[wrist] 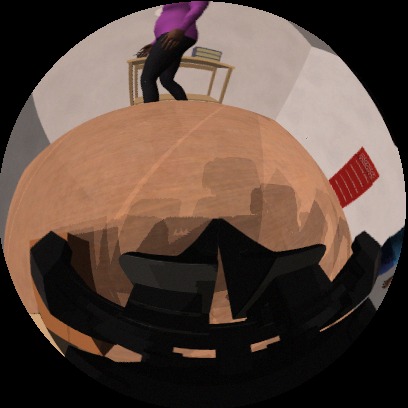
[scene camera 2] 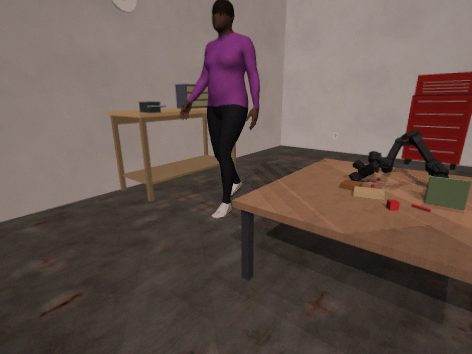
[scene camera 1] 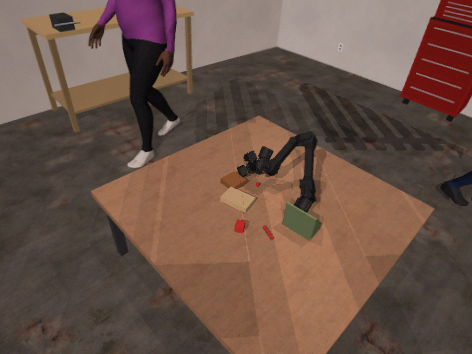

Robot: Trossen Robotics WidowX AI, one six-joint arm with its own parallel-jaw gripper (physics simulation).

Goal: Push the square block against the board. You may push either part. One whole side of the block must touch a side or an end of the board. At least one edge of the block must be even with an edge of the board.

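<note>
The brown square block lies flat on the table, beside the back left end of the pale tan board. Their near corners look very close in scene camera 1; I cannot tell whether they touch. The block looks turned relative to the board. My gripper is shut and empty, low at the block's back right side in scene camera 1. In the wrist view the block is left of the fingers, partly hidden by the gripper's body. Contact with the block cannot be made out.
A red cube and a red stick lie in front of the board. A small red piece lies right of the block. A green upright block stands before the arm's base.
</note>
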